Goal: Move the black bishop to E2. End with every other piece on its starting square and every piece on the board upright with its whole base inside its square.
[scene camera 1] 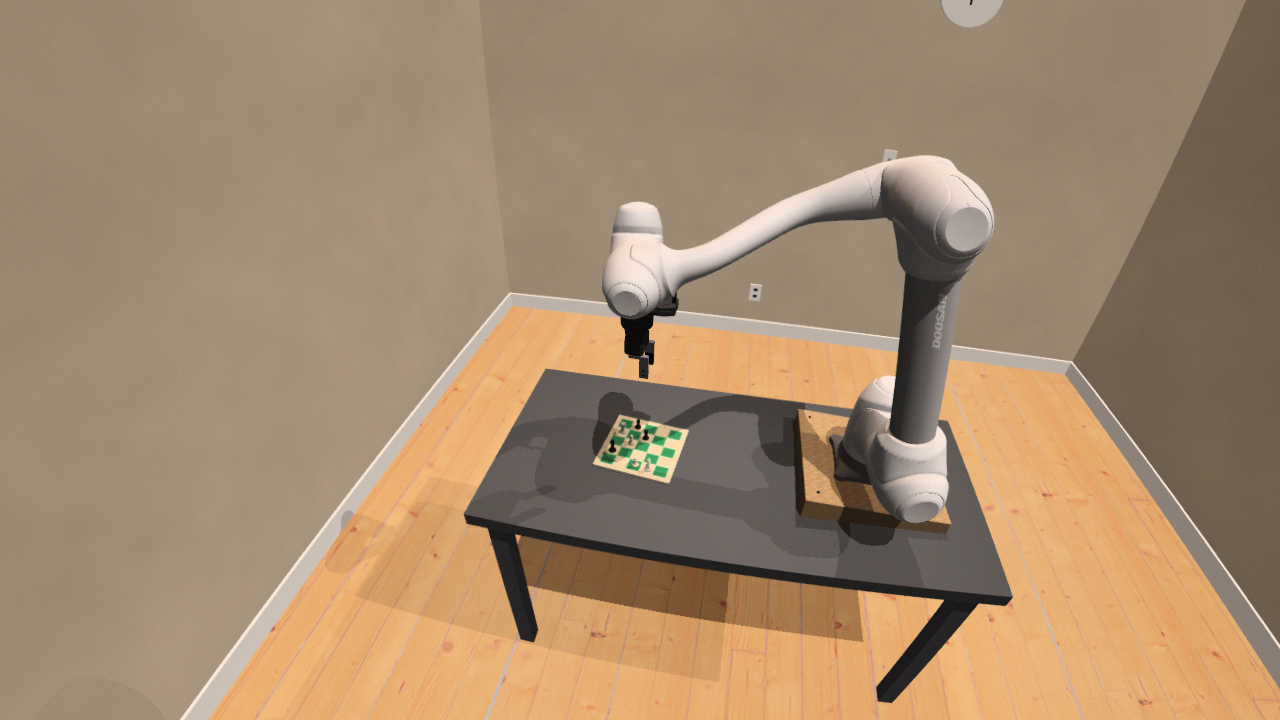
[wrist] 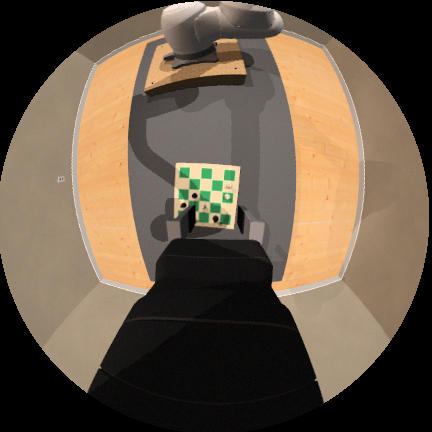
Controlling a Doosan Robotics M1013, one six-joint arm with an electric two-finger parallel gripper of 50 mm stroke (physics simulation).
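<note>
The green-and-cream chessboard lies on the table. Three black pieces stand on it: one at the far edge in the scene view, one close by, and one near the left edge. In the wrist view black pieces show at the left, nearby and lower right. Which is the bishop is too small to tell. White pieces stand among them. My gripper is open and empty, high above the board; its left finger hides part of the board in the wrist view.
Two more white pieces stand at the board's near edge in the scene view; they show near the right edge in the wrist view. The arm's wooden base plate sits on the dark table.
</note>
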